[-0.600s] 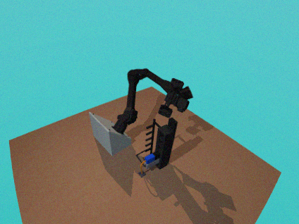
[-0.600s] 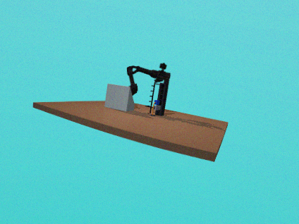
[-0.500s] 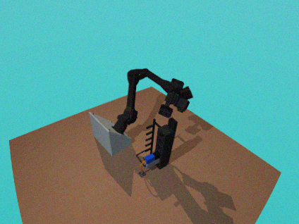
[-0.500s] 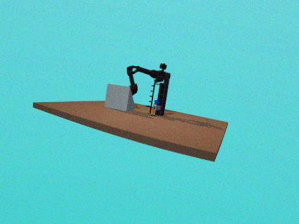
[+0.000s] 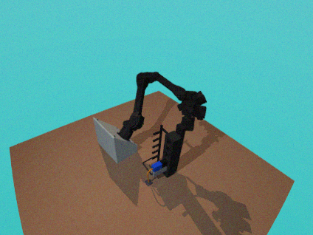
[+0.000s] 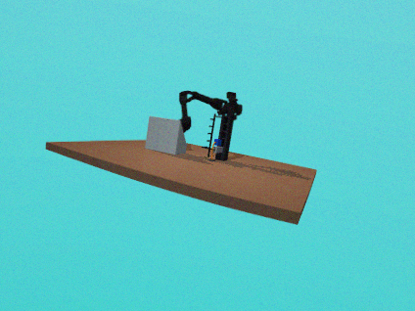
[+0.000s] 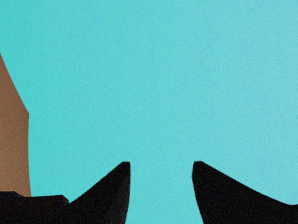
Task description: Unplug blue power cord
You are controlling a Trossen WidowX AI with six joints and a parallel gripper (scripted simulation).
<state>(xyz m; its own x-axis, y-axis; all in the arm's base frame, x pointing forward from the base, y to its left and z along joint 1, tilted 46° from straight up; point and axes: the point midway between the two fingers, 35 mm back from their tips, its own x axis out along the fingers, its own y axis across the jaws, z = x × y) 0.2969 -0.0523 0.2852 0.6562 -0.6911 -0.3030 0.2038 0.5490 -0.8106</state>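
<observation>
The blue plug is 40 mm behind my gripper tip, 120 mm to the right of it and 250 mm below it.
</observation>
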